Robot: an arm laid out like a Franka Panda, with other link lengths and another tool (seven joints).
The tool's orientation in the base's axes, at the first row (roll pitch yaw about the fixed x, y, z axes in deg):
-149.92 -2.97 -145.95
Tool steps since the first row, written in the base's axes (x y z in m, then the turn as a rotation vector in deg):
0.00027 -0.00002 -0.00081 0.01 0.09 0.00
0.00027 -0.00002 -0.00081 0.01 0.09 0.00
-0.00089 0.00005 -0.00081 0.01 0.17 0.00
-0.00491 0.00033 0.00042 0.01 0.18 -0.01
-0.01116 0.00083 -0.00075 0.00 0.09 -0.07
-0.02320 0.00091 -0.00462 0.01 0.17 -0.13
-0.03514 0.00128 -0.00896 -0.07 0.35 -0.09
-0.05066 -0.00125 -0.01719 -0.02 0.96 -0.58
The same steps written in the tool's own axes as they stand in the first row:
-0.00025 0.00025 0.00077 -0.06 0.06 -0.04
-0.00025 0.00025 0.00077 -0.06 0.06 -0.04
0.00067 0.00089 0.00046 -0.10 0.11 -0.07
0.00390 0.00251 -0.00170 -0.11 0.13 -0.07
0.00873 0.00661 -0.00243 -0.05 0.10 0.02
0.01845 0.01469 -0.00206 -0.11 0.18 0.04
0.02790 0.02317 -0.00138 -0.14 0.33 -0.09
0.04173 0.03336 0.00307 -0.55 0.97 0.07

